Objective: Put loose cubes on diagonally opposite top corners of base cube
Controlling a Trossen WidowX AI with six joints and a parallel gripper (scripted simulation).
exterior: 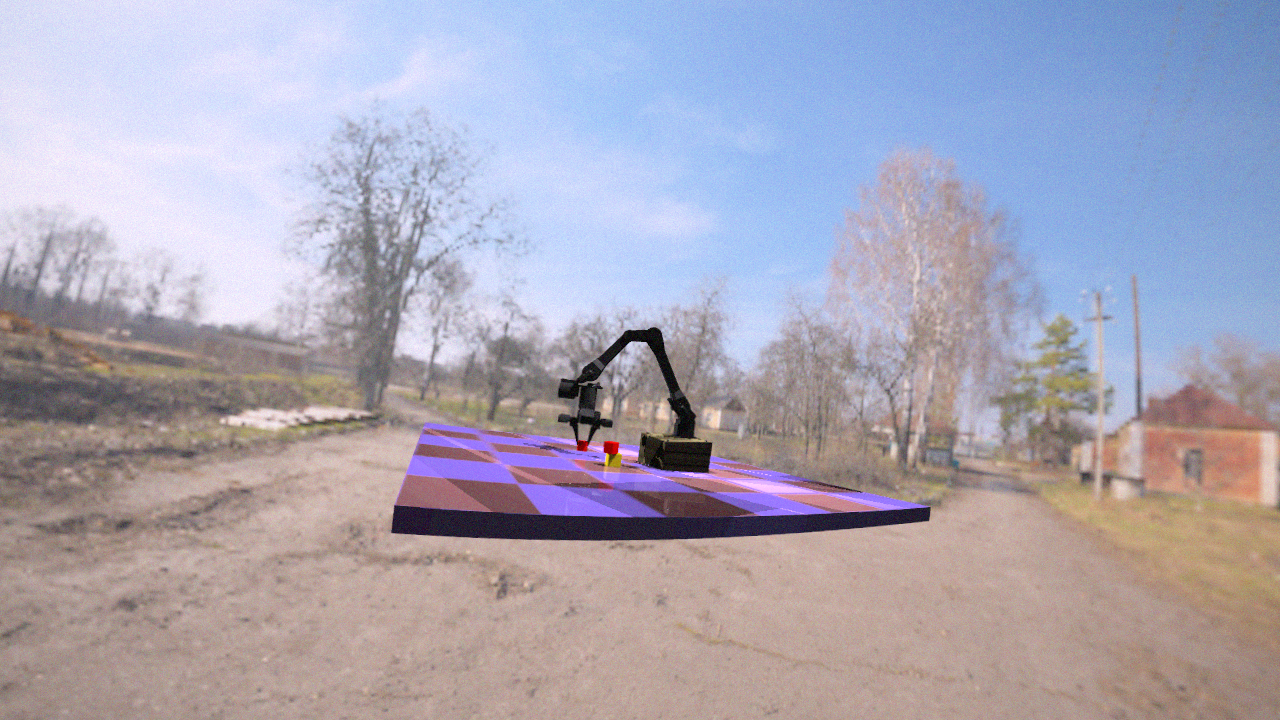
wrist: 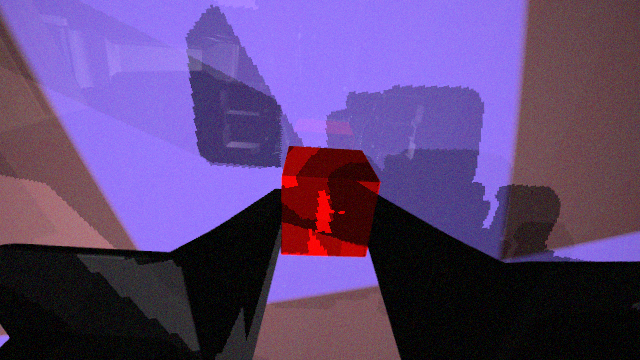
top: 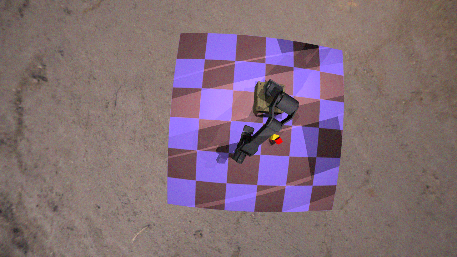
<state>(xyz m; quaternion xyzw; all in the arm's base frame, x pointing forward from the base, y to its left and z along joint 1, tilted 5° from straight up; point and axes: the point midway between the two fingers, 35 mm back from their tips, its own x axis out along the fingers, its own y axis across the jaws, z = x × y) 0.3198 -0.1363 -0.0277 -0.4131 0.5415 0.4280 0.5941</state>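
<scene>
Now: the red cube 10 mm behind my gripper tip, 230 mm to the left of it and 30 mm above it. From my gripper tip the other things lie so: yellow base cube (30 mm behind, 220 mm to the left, 10 mm below).
</scene>
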